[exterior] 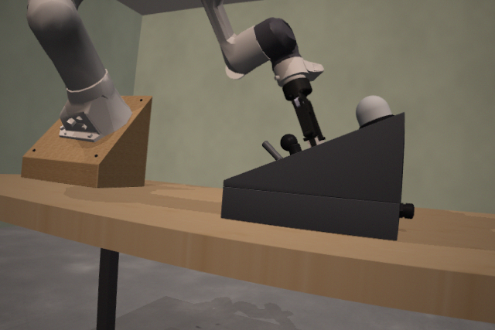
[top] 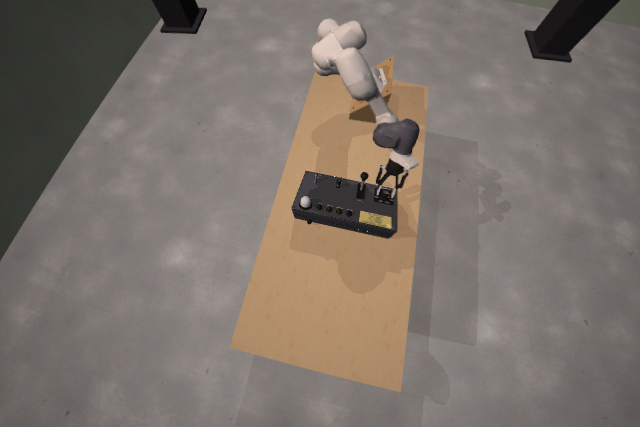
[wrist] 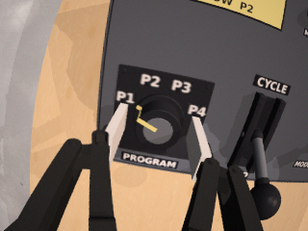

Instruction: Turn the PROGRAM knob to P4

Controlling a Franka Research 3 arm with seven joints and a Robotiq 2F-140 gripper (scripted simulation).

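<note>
The black ball lever lies 30 mm behind my hand, 120 mm to the right of it and 10 mm below it. From my hand the other things lie so: dark sloped console 20 mm ahead, 180 mm to the right, 40 mm below; mode button 20 mm behind, 240 mm to the right, 20 mm below; check toggle 40 mm behind, 360 mm to the right, 20 mm below.
</note>
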